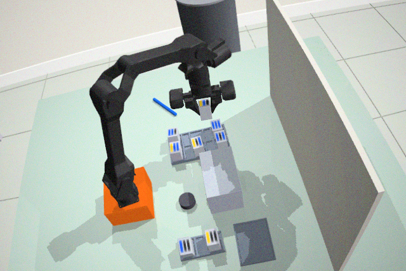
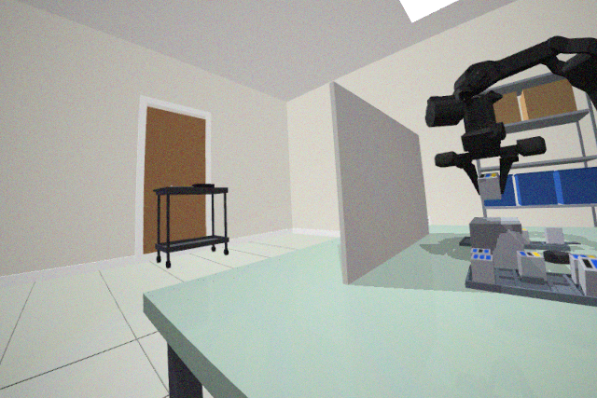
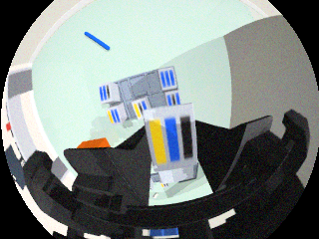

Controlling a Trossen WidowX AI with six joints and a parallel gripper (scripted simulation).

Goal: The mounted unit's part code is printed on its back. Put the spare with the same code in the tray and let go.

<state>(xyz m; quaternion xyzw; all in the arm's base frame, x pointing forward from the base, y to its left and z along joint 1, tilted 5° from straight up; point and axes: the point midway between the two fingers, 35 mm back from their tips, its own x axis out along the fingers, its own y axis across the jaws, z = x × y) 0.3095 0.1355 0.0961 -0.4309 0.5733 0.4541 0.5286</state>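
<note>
The dark grey tray is 370 mm to the right of my gripper tip and 170 mm below it. The rest, counted from my gripper tip: tall grey block: 20 mm behind, 160 mm to the right, 120 mm below; black puck: 140 mm behind, 170 mm to the right, 160 mm below; grey spare: 30 mm above.
</note>
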